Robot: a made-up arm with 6 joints.
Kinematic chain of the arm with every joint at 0, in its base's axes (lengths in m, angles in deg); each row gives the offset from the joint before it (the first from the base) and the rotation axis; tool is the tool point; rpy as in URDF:
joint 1: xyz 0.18 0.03 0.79 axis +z
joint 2: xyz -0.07 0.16 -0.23 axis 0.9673 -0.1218 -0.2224
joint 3: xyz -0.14 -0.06 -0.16 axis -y
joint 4: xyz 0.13 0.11 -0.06 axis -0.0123 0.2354 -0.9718
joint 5: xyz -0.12 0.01 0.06 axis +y
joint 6: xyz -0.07 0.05 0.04 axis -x
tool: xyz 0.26 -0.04 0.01 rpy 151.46 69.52 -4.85
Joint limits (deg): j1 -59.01..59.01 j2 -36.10..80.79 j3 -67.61..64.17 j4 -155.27..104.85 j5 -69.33..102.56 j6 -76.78..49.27
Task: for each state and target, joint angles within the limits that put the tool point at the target. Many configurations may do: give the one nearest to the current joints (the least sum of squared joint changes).
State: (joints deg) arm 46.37 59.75 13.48 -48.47 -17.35 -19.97
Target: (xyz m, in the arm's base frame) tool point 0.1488 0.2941 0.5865
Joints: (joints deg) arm 1.09 55.30 1.08 -25.61 -12.69 -18.87
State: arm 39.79 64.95 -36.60 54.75 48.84 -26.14
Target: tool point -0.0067 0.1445 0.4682
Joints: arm 58.06 44.74 10.29 62.41 3.32 -15.28
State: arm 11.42 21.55 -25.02 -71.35 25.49 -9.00
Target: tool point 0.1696 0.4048 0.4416
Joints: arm -6.91 32.34 -19.34 -68.41 19.21 -7.45
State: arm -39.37 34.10 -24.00 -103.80 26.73 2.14
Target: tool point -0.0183 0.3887 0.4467
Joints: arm 12.82 40.00 -31.05 -110.85 26.91 4.67
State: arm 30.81 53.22 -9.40 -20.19 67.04 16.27
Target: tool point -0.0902 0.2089 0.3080
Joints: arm 50.29 18.05 1.93 -17.77 60.88 13.53
